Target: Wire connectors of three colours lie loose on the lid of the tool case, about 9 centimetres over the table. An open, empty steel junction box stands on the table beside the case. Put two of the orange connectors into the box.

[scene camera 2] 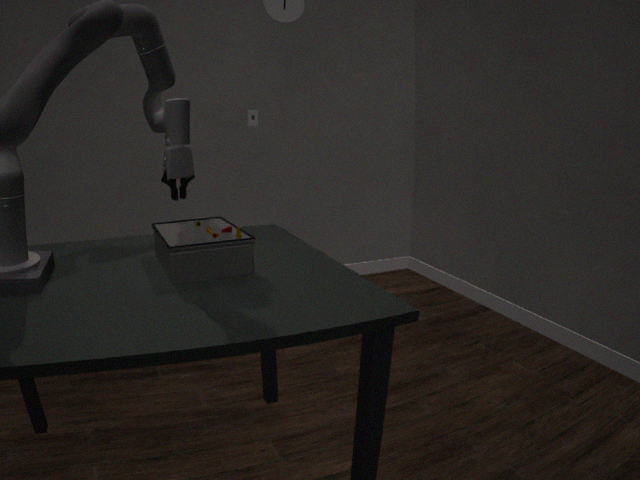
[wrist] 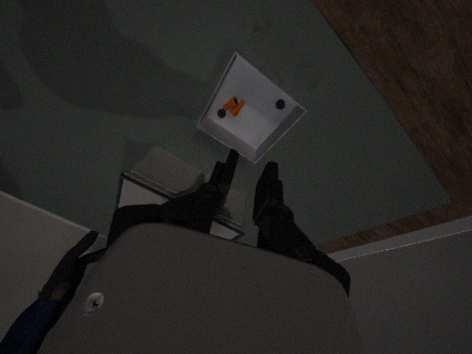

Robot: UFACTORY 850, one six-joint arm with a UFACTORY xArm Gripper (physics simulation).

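The junction box (wrist: 281, 131) stands on the table in the wrist view, with two orange connectors (wrist: 229, 104) (wrist: 239, 108) lying close together inside it. The box does not show in the scene view. The tool case (scene camera 2: 211, 264) (wrist: 165, 169) stands beside it. On its lid, in the scene view, lie yellow connectors (scene camera 2: 209, 230) (scene camera 2: 238, 233) (scene camera 2: 197, 223), a red connector (scene camera 2: 226, 229) and a small orange-red one (scene camera 2: 216, 235). My gripper (scene camera 2: 178, 197) (wrist: 248, 168) is partly open and empty, pointing down, well above the case lid's height.
The table (scene camera 2: 315, 299) (wrist: 350, 165) carries the case and box. The robot base (scene camera 2: 25, 279) stands at its left in the scene view. The lid has a raised dark rim. A dark and blue shape (wrist: 27, 320) shows at the lower left of the wrist view.
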